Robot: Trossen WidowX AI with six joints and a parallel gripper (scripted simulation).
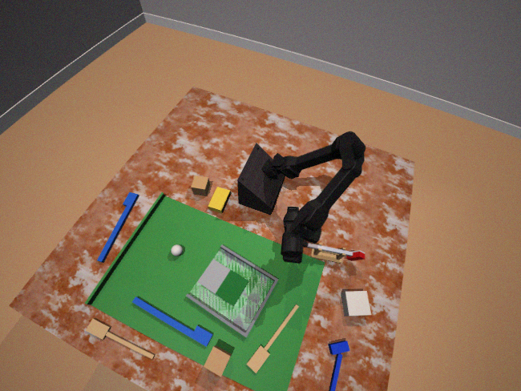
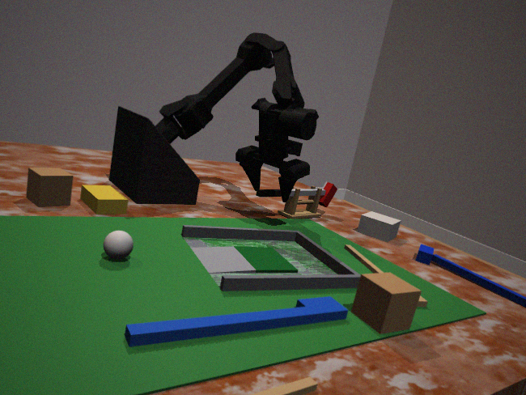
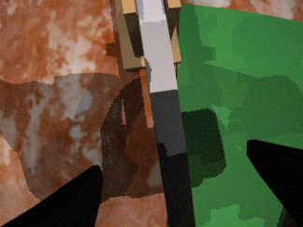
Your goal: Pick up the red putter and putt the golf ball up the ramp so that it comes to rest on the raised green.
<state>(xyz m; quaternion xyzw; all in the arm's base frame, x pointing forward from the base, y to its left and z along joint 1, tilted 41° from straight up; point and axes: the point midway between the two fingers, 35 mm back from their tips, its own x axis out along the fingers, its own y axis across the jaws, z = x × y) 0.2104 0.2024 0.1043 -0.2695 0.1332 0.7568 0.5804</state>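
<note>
Right now my gripper tip is 370 mm to the left of the yellow block, 40 mm above it and 30 mm past it. The rest, counted from my gripper tip: grey-walled enclosure (240 mm ahead, 120 mm to the right, 50 mm below); then wooden stand (120 mm to the left, 40 mm behind, 20 mm below); then red putter (110 mm to the left, 40 mm behind).
</note>
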